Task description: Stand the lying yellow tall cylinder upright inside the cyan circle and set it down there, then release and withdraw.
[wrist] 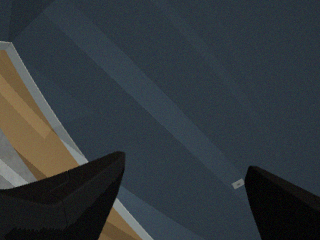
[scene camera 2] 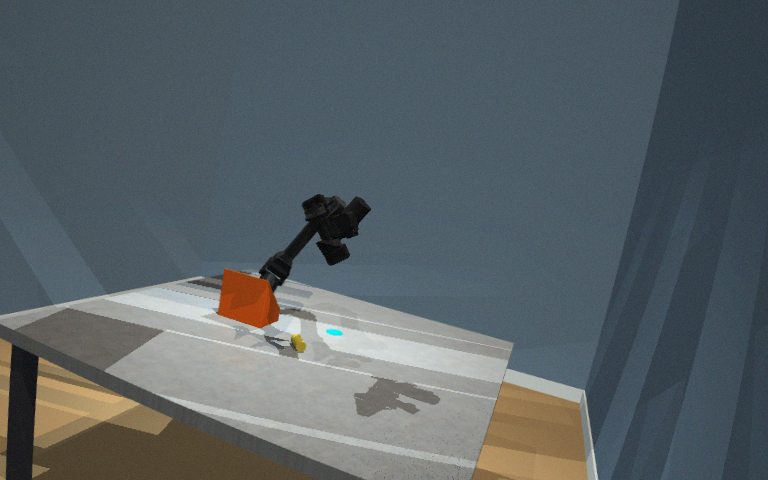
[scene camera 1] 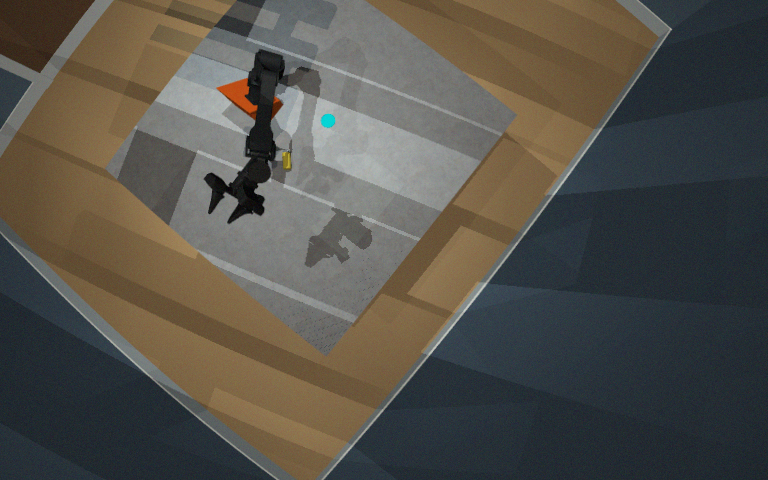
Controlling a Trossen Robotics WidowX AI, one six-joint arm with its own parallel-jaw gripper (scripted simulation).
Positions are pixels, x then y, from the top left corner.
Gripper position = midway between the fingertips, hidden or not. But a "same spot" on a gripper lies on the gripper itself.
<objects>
My gripper shows in the wrist view, in scene camera 2 (312, 230) and in scene camera 1. One and the same spot on my gripper: (scene camera 1: 239, 211) is (wrist: 67, 219).
</objects>
